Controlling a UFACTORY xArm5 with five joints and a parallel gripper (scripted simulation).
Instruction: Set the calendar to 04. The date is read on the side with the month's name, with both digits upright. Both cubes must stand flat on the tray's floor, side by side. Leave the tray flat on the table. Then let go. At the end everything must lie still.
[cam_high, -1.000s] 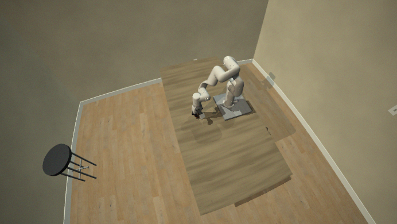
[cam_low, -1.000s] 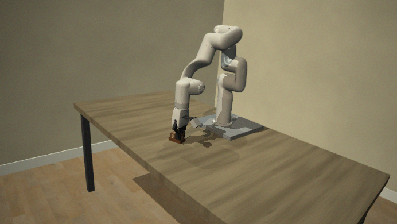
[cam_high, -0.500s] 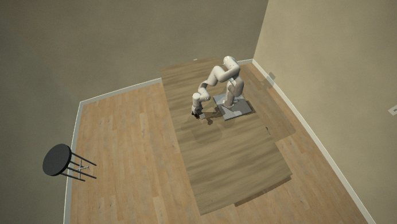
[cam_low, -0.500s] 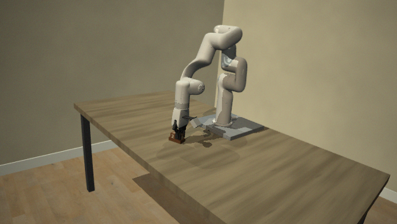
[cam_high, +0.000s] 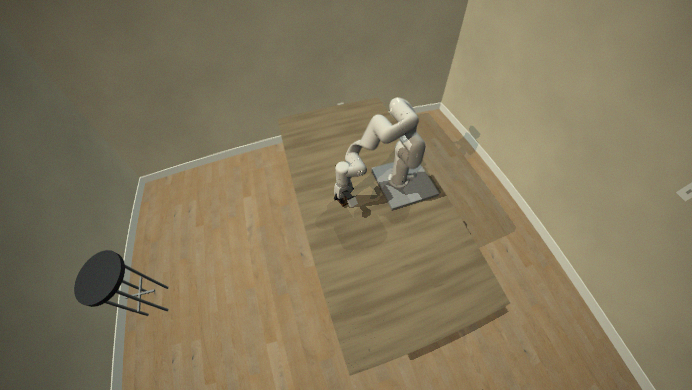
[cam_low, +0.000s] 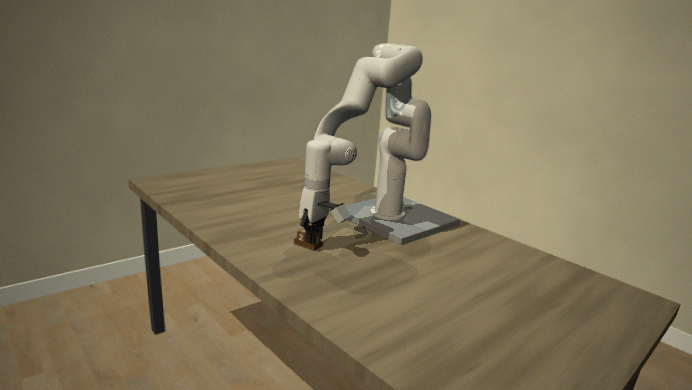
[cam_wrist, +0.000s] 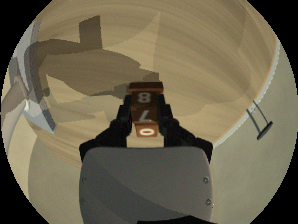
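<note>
Now: the brown tray 30 mm below my hand, 20 mm to the right of it and 10 mm ahead of it.
</note>
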